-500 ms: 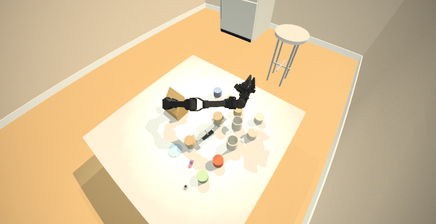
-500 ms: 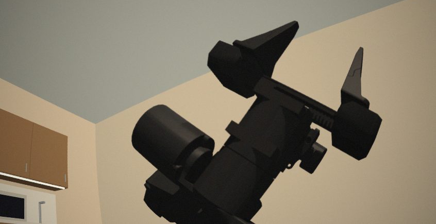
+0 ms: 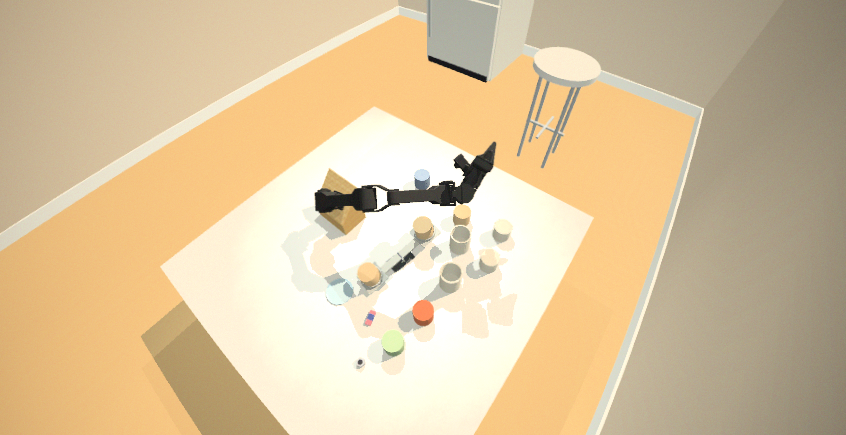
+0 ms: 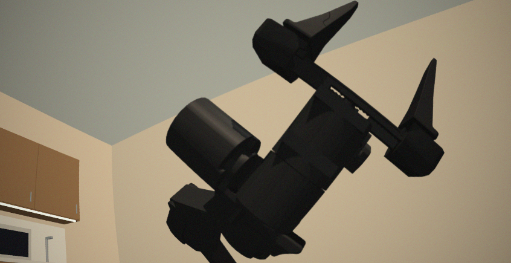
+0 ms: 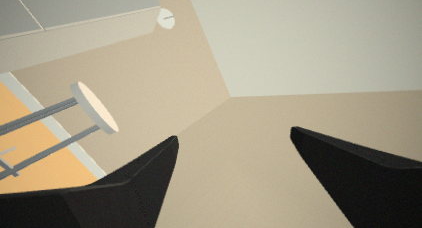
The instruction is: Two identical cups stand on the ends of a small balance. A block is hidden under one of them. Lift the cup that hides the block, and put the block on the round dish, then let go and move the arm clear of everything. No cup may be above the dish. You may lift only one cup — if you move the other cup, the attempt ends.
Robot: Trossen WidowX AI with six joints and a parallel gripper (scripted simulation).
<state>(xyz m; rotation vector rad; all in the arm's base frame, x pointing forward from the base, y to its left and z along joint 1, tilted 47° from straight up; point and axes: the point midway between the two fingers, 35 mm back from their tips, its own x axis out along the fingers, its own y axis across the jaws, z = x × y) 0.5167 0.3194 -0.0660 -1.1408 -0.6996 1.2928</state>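
My gripper tip is 470 mm to the left of the pale green block, 370 mm above it and 220 mm past it. Round my gripper tip: green cylinder (620 mm to the right, 380 mm below); pale blue round dish (560 mm to the right, 410 mm below, 300 mm behind).
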